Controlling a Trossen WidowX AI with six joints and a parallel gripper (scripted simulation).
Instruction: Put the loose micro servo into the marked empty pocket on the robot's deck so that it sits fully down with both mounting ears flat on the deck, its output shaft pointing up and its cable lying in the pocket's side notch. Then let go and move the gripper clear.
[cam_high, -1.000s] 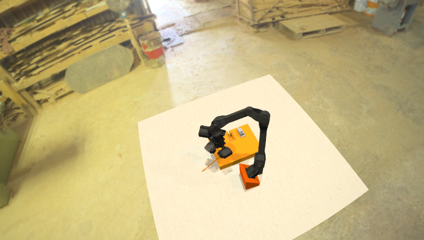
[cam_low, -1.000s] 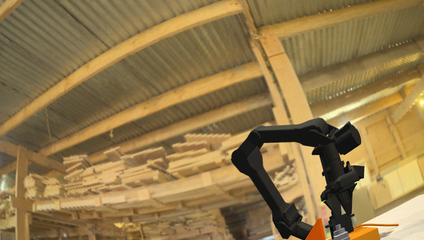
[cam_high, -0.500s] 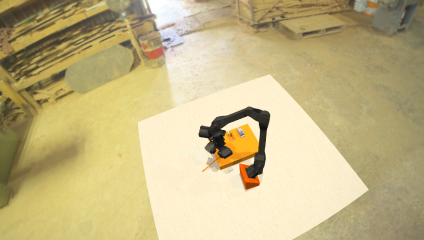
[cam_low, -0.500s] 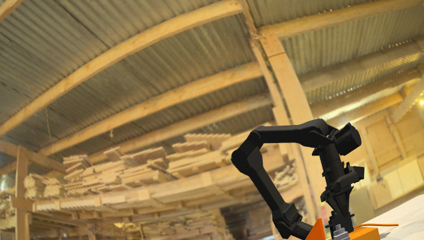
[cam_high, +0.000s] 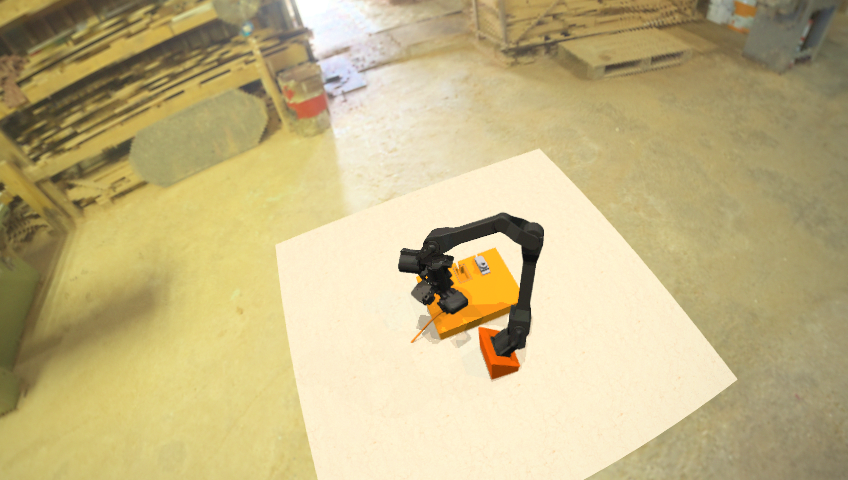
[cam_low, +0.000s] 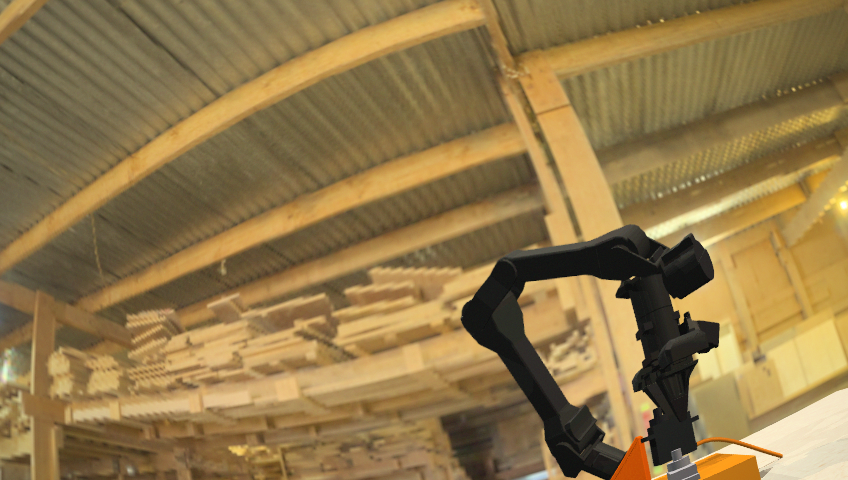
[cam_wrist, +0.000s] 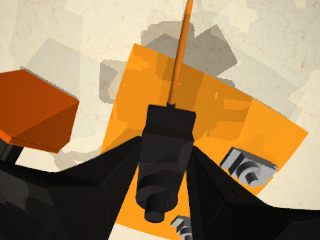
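Now: the orange deck 30 mm ahead of my gripper tip, 100 mm to the right of it and 90 mm below it.
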